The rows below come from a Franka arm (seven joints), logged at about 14 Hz.
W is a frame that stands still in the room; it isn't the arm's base.
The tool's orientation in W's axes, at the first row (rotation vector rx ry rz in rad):
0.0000 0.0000 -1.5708
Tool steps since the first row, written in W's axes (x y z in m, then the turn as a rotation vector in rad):
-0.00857 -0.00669 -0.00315 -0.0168 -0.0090 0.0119
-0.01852 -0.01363 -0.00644 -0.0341 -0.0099 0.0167
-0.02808 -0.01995 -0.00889 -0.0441 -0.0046 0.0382
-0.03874 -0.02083 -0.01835 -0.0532 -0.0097 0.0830
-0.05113 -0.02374 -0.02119 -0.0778 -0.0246 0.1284
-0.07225 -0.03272 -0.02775 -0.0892 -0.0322 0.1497
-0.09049 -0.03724 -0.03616 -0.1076 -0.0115 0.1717
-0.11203 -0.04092 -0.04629 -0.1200 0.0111 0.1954
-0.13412 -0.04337 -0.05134 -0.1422 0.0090 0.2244
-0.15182 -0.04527 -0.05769 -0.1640 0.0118 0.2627
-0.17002 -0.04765 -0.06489 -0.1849 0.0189 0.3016
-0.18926 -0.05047 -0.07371 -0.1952 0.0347 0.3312
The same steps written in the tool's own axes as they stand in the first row. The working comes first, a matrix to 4 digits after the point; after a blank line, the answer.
The tool's axes in the first row as the columns of a matrix, in W's axes (used below as rounded here):
0.0000 1.0000 0.0000
-1.0000 0.0000 0.0000
0.0000 0.0000 1.0000

0.00669 -0.00857 -0.00315 0.0090 -0.0168 0.0119
0.01363 -0.01852 -0.00644 0.0099 -0.0341 0.0167
0.01995 -0.02808 -0.00889 0.0046 -0.0441 0.0382
0.02083 -0.03874 -0.01835 0.0097 -0.0532 0.0830
0.02374 -0.05113 -0.02119 0.0246 -0.0778 0.1284
0.03272 -0.07225 -0.02775 0.0322 -0.0892 0.1497
0.03724 -0.09049 -0.03616 0.0115 -0.1076 0.1717
0.04092 -0.11203 -0.04629 -0.0111 -0.1200 0.1954
0.04337 -0.13412 -0.05134 -0.0090 -0.1422 0.2244
0.04527 -0.15182 -0.05769 -0.0118 -0.1640 0.2627
0.04765 -0.17002 -0.06489 -0.0189 -0.1849 0.3016
0.05047 -0.18926 -0.07371 -0.0347 -0.1952 0.3312

